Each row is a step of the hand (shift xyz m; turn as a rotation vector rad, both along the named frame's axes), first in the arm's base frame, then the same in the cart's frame.
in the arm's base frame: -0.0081 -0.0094 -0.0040 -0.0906 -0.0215 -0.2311
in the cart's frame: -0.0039 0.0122 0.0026 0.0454 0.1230 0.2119
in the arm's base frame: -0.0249 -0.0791 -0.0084 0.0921 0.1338 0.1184
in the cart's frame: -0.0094 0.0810 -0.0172 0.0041 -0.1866 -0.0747
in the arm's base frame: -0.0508 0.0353 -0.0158 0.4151 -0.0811 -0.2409
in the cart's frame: -0.0382 -0.0110 0.0500 0.4853 0.0272 -0.0264
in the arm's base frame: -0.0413 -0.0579 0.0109 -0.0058 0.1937 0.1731
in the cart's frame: -0.0353 0.0606 -0.0160 -0.1131 -0.2288 -0.0490
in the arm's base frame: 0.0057 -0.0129 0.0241 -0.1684 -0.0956 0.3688
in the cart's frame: -0.0065 0.0018 -0.0271 -0.3260 0.0142 -0.2589
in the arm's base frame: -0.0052 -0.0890 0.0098 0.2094 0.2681 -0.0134
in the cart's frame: -0.0012 0.0779 -0.0444 0.1597 -0.2984 0.0368
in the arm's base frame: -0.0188 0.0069 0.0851 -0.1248 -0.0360 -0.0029
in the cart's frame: -0.0609 -0.0287 -0.0558 -0.1010 0.0707 0.0408
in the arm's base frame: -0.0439 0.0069 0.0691 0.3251 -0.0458 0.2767
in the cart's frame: -0.0739 -0.0158 -0.0323 0.1361 -0.1485 -0.3792
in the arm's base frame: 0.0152 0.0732 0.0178 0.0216 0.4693 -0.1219
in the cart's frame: -0.0032 -0.0759 0.0114 0.0381 -0.3859 0.2919
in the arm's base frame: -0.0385 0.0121 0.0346 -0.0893 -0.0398 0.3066
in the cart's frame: -0.0518 -0.0107 -0.0052 -0.2317 -0.0390 -0.2199
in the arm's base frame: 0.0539 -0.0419 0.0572 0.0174 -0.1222 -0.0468
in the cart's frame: 0.0199 0.0023 -0.0868 0.0505 0.1195 -0.0242
